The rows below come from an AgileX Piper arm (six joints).
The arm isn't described. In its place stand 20 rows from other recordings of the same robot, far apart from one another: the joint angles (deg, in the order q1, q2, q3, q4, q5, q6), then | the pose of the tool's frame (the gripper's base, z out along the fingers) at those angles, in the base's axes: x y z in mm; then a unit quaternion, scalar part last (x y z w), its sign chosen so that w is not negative.
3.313, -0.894, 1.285, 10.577, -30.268, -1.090 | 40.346 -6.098 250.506 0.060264 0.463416 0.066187 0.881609
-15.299, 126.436, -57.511, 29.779, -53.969, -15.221 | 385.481 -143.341 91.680 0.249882 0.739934 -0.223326 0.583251
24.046, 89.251, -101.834, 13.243, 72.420, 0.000 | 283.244 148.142 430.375 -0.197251 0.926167 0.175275 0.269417
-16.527, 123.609, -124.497, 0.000, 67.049, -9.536 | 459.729 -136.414 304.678 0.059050 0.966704 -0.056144 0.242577
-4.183, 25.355, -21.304, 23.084, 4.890, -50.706 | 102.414 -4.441 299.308 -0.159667 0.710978 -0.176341 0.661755
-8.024, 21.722, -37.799, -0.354, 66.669, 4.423 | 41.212 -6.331 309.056 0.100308 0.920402 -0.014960 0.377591
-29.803, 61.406, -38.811, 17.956, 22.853, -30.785 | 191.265 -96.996 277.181 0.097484 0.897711 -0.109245 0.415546
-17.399, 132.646, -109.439, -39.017, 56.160, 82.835 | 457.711 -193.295 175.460 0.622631 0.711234 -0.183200 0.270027
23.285, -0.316, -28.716, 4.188, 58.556, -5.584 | -6.310 3.457 280.993 -0.210339 0.813867 0.119241 0.528356
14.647, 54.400, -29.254, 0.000, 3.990, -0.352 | 186.752 48.809 272.147 -0.109548 0.832154 0.067639 0.539393
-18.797, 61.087, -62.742, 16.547, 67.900, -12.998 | 184.906 -37.571 363.439 0.067807 0.956401 0.069839 0.275357
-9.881, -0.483, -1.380, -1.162, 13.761, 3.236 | 53.077 -9.691 200.078 0.079741 0.744110 -0.046762 0.661631
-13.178, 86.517, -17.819, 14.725, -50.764, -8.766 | 228.433 -71.886 170.770 0.155007 0.770424 -0.144242 0.601344
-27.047, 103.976, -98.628, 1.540, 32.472, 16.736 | 386.268 -195.738 358.851 0.333397 0.812266 -0.031282 0.477589
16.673, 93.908, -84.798, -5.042, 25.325, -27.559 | 373.355 108.249 361.478 -0.347822 0.789899 -0.083915 0.498035
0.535, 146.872, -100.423, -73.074, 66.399, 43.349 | 472.053 -75.372 53.162 -0.008319 0.855821 -0.512179 0.071932
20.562, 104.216, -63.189, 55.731, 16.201, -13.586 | 352.878 154.781 194.590 0.120023 0.911893 0.285567 0.269253
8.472, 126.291, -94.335, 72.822, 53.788, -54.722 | 454.368 138.600 189.979 -0.155474 0.846134 0.439519 0.258278
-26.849, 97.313, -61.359, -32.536, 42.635, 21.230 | 280.586 -179.191 209.056 0.225494 0.939793 -0.223658 0.126169
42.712, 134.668, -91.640, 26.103, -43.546, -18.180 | 403.499 334.954 163.233 -0.137697 0.678724 0.169419 0.701192
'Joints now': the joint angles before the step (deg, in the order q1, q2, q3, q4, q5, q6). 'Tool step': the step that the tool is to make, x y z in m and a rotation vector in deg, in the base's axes. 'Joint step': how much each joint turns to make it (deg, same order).
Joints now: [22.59, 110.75, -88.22, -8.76, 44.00, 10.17]
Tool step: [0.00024, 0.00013, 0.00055, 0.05, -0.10, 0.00]
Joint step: [0.00, 0.00, -0.11, 0.01, 0.00, 0.00]
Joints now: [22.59, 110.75, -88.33, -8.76, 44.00, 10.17]
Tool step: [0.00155, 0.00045, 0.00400, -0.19, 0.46, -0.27]
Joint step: [0.00, 0.29, -1.47, 0.08, 1.70, 0.01]
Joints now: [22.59, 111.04, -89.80, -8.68, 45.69, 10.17]
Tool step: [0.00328, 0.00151, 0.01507, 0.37, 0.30, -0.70]
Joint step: [0.00, 0.29, -3.98, 0.61, 3.86, 0.01]
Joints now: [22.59, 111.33, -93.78, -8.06, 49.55, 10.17]
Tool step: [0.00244, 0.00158, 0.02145, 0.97, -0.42, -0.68]
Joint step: [0.00, 0.01, -4.81, 0.84, 4.08, 0.00]
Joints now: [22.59, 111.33, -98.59, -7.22, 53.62, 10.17]
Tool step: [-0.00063, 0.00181, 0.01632, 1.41, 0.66, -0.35]
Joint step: [0.00, 0.00, -3.78, 1.74, 3.85, -0.28]
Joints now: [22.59, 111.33, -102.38, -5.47, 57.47, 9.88]
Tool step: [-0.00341, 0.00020, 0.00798, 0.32, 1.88, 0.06]
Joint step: [0.00, -0.11, -1.94, 1.26, 3.64, -0.49]
